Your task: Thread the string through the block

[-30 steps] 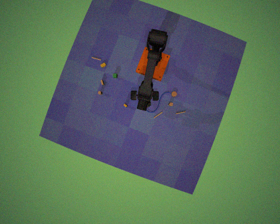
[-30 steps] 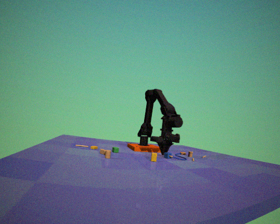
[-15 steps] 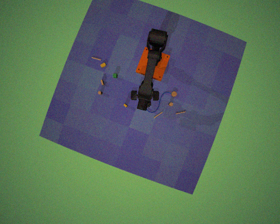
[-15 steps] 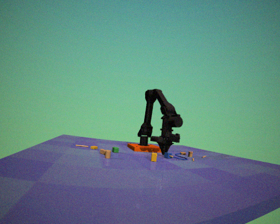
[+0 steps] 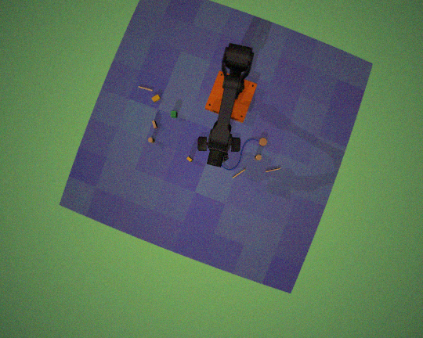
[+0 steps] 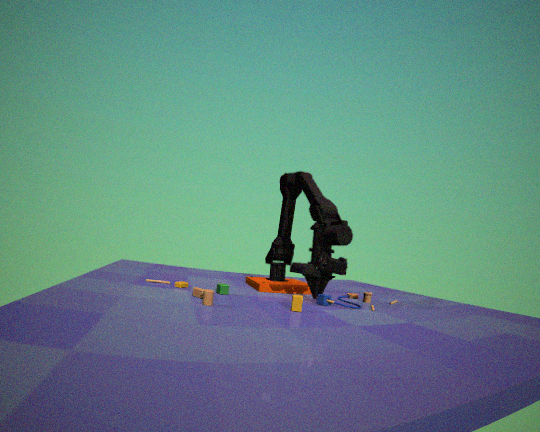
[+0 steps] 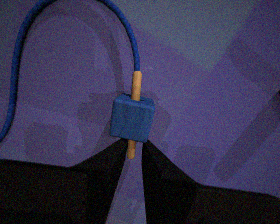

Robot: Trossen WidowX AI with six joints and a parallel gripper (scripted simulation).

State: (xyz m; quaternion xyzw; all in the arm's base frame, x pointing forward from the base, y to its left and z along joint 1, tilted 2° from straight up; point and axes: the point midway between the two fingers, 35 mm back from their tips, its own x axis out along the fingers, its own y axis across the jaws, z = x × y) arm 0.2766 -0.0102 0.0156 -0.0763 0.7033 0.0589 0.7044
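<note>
Now: gripper tip 20 mm short of the blue block and 10 mm to the right of it. Also, from my gripper tip: thin wooden stick 40 mm ahead, 10 mm to the left; wooden cylinder 200 mm to the left, 10 mm ahead; round wooden button 210 mm to the left, 70 mm behind, 10 mm below.
</note>
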